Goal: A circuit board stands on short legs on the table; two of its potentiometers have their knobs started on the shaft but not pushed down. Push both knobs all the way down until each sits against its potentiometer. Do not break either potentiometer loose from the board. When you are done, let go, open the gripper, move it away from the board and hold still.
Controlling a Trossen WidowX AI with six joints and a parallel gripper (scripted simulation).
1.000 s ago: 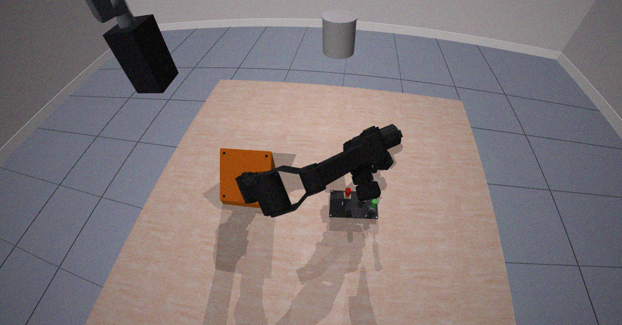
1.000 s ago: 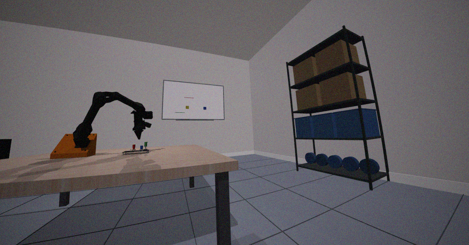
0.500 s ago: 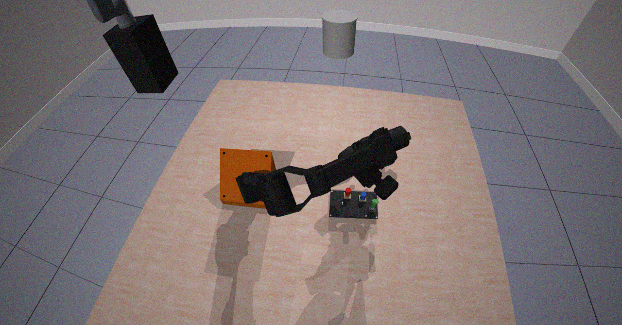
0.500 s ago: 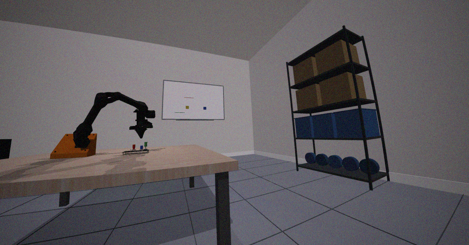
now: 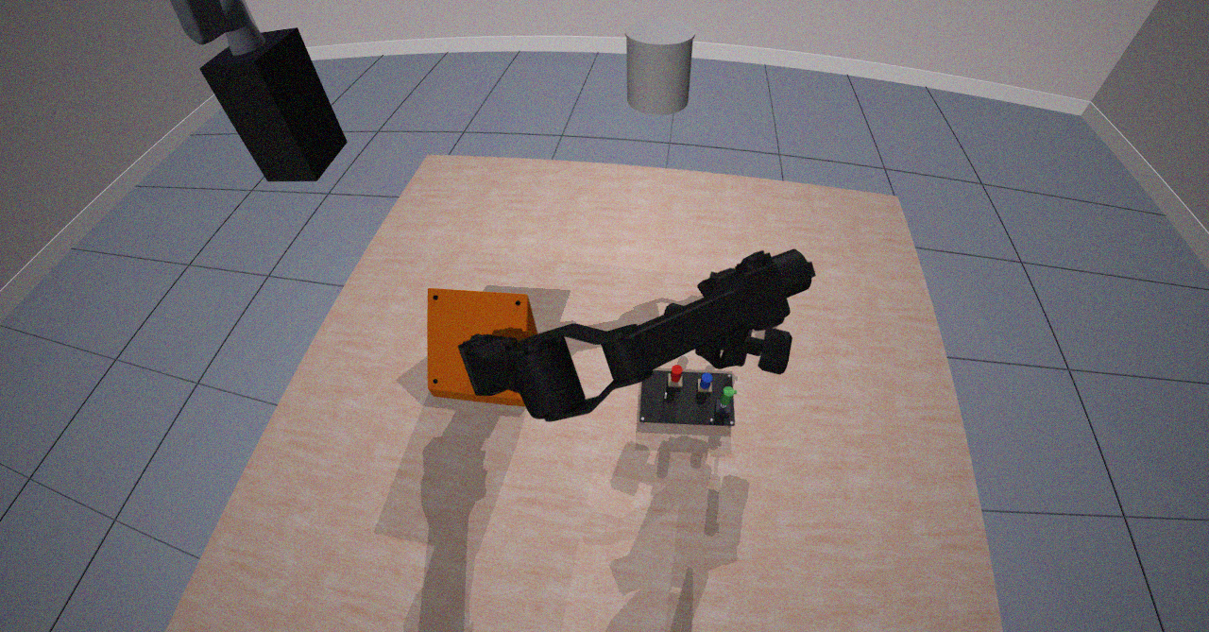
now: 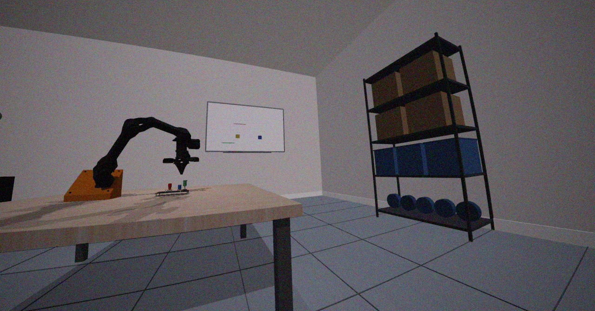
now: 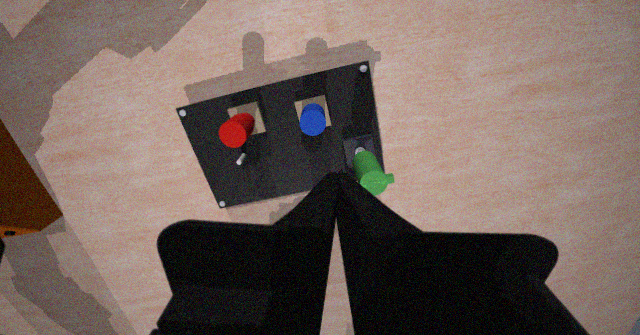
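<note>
Now: gripper tip 5 cm above the green knob, 2 cm to the left of it and 2 cm short of it. From my gripper tip the other things lie so: red knob (7 cm below, 6 cm behind, 2 cm to the left).
</note>
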